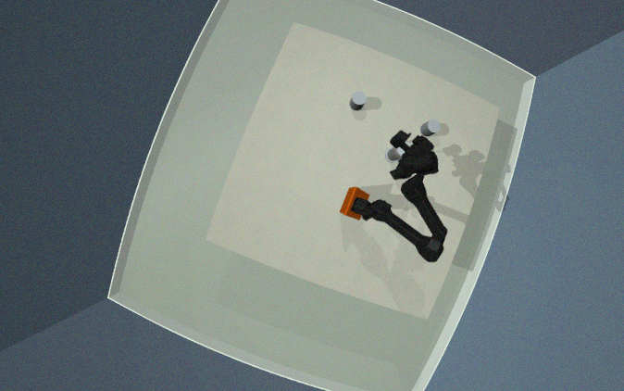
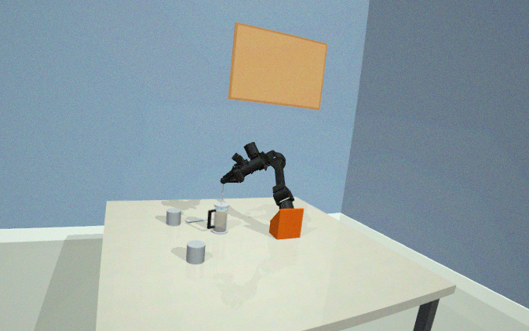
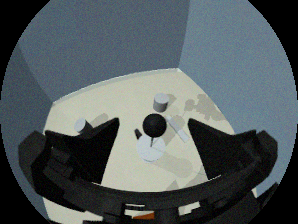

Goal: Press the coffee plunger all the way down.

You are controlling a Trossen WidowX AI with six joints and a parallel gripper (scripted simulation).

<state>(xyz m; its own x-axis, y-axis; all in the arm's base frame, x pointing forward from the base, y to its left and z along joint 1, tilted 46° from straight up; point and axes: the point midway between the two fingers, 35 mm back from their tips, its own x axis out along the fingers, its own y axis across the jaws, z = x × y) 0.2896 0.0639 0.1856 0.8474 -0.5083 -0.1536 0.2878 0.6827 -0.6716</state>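
Right now my gripper tip is 10 mm short of the coffee press, 10 mm to the right of it and 140 mm above it.
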